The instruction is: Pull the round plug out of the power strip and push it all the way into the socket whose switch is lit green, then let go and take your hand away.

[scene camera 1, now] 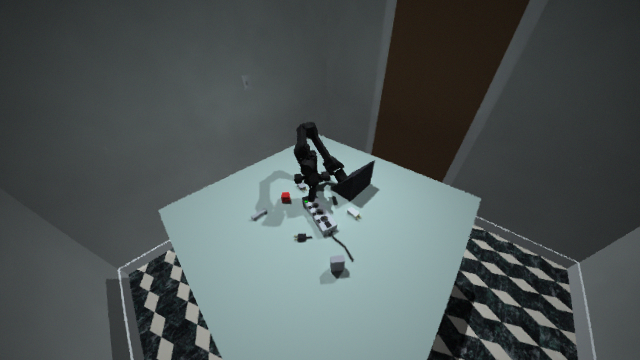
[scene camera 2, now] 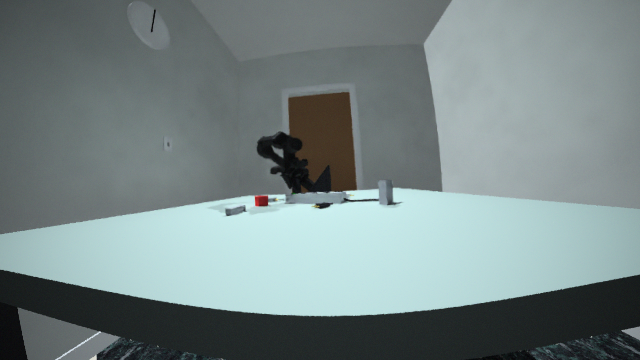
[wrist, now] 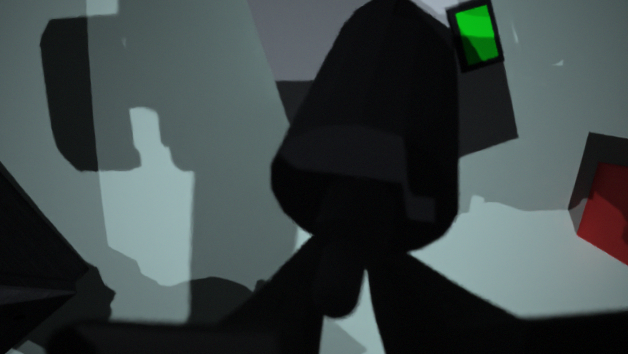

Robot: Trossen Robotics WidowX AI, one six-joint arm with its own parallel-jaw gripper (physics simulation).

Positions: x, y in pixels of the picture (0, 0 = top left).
Labels:
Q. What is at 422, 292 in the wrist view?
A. My gripper.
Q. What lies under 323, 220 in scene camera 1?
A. A power strip.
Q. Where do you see a round black plug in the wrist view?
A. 369, 167

